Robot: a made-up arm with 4 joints.
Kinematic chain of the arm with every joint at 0, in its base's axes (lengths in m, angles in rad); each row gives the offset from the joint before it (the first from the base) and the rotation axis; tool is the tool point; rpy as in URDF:
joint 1: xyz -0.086 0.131 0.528 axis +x
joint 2: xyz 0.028 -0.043 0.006 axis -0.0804 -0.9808 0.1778
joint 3: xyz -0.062 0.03 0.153 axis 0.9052 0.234 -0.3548
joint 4: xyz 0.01 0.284 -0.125 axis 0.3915 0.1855 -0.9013
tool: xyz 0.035 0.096 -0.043 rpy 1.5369 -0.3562 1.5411
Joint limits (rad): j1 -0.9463..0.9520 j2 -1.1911..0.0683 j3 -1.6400..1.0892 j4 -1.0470..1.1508
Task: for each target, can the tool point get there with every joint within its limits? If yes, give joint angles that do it. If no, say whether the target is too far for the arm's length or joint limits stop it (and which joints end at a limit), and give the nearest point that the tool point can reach.
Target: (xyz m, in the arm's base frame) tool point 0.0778 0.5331 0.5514
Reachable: yes | joints -0.4365 -0.1693 0.6356 0.4132
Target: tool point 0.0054 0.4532 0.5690
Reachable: yes | joints 0.0538 -0.1532 0.0713 0.9623
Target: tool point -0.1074 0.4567 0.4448
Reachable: yes | joints -0.1024 -0.5091 -0.2377 -0.1219
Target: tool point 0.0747 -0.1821 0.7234
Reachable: no: joint limits stop it (at a limit: joint 1, joint 2, joint 3, joint 4) | nearest point -0.0524 -0.1477 0.5741 | short by 0.199 m
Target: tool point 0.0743 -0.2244 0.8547
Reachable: no: joint limits stop it (at a limit: joint 1, joint 2, joint 3) | nearest point 0.0864 0.0327 0.9315 | short by 0.269 m
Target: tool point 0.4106 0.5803 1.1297
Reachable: no: too far | nearest point 0.2013 0.3776 0.8582 | short by 0.398 m
